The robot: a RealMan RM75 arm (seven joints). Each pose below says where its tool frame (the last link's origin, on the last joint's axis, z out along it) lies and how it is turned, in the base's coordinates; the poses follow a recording.
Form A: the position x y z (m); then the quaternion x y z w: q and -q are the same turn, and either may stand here.
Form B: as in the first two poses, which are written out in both.
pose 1, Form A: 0.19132, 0.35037, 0.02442, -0.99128, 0.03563, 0.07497, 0.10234
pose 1, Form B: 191.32, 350.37, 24.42, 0.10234, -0.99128, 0.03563, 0.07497
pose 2, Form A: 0.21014, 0.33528, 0.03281, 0.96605, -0.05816, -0.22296, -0.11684
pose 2, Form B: 210.14, 335.28, 32.81, 0.11684, -0.96605, 0.05816, 0.22296
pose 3, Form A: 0.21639, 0.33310, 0.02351, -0.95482, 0.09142, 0.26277, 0.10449
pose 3, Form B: 216.39, 333.10, 23.51, 0.10449, -0.95482, 0.09142, 0.26277
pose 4, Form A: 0.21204, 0.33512, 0.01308, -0.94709, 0.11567, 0.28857, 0.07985
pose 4, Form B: 212.04, 335.12, 13.08, 0.07985, -0.94709, 0.11567, 0.28857
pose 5, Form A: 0.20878, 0.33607, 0.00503, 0.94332, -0.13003, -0.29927, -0.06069
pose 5, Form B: 208.78, 336.07, 5.03, 0.06069, -0.94332, 0.13003, 0.29927
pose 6, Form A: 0.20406, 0.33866, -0.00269, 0.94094, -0.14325, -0.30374, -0.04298
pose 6, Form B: 204.06, 338.66, -2.69, 0.04298, -0.94094, 0.14325, 0.30374
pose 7, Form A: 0.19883, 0.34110, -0.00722, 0.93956, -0.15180, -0.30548, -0.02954
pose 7, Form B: 198.83, 341.10, -7.22, 0.02954, -0.93956, 0.15180, 0.30548
